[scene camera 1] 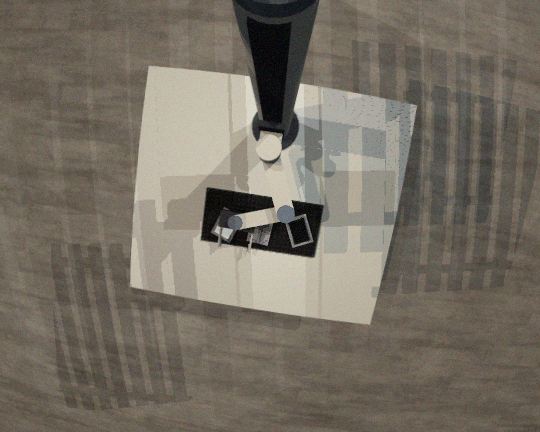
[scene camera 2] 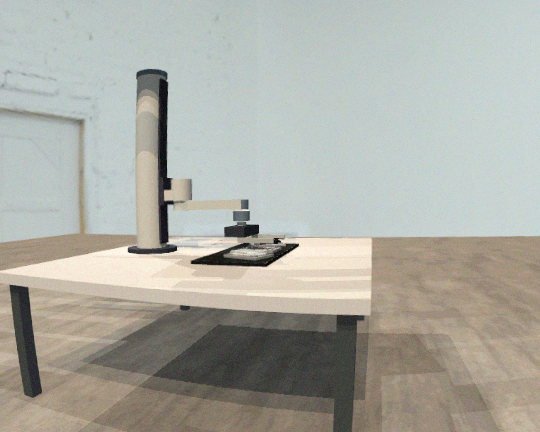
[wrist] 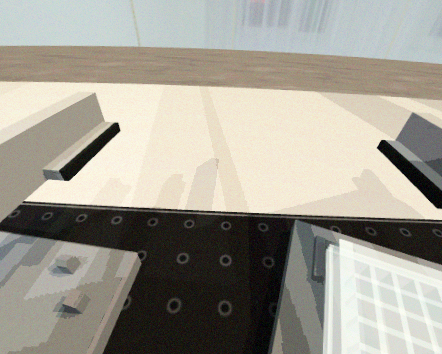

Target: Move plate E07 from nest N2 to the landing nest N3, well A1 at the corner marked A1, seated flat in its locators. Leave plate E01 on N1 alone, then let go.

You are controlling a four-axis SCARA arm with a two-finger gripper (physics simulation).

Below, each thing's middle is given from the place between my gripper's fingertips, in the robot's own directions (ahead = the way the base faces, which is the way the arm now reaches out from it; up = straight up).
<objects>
The light grey plate [wrist: 368,294] lies 11 cm behind my hand, 6 cm to the right of it and 5 cm below it.
</objects>
